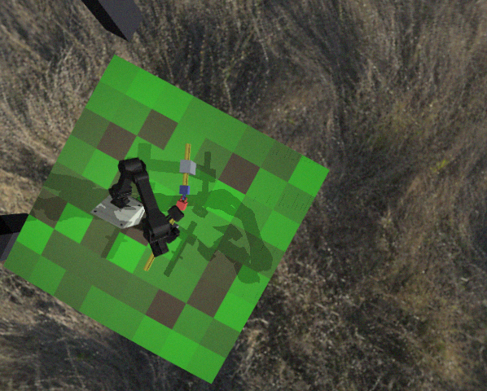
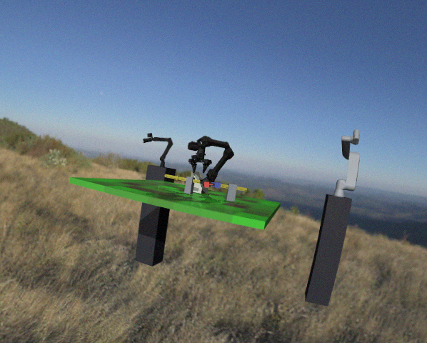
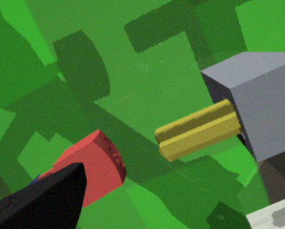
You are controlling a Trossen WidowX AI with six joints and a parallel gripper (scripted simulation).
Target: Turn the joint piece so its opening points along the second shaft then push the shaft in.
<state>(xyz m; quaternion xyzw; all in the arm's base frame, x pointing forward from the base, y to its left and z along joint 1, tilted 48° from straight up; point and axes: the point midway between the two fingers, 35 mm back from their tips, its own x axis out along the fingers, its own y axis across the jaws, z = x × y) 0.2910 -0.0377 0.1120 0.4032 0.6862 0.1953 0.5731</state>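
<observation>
The red joint piece lies 80 mm to the left of my gripper tip, 70 mm below it and 10 mm behind it.
</observation>
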